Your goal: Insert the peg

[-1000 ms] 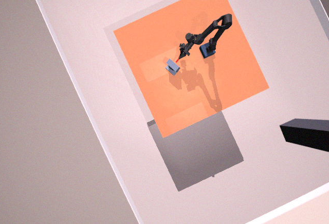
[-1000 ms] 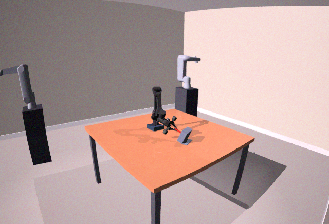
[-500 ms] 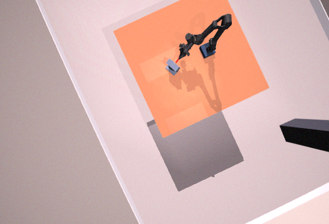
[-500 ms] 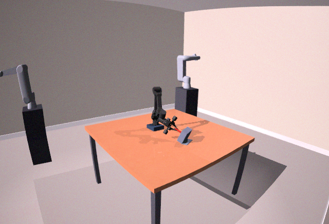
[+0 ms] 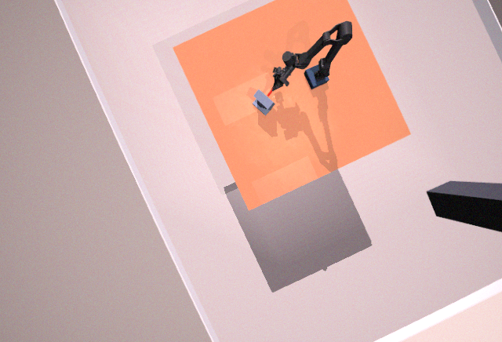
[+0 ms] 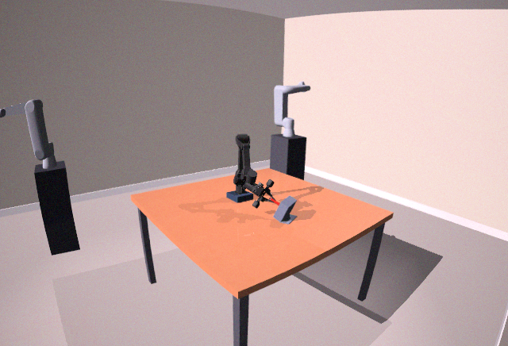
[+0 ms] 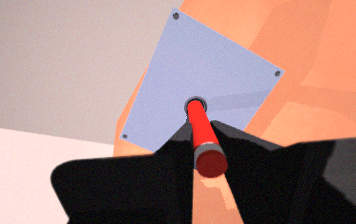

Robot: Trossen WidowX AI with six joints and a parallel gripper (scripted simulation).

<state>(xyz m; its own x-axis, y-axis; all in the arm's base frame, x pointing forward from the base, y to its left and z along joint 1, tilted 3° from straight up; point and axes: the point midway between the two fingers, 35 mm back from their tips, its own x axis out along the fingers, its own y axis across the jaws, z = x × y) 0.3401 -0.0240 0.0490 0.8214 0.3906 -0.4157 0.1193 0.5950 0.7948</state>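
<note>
Right now my gripper tip is 6 cm short of the sloped panel, 3 cm to the right of it and 3 cm above it. The rest, counted from my gripper tip: red peg (1 cm to the right, 1 cm behind, 1 cm above).
</note>
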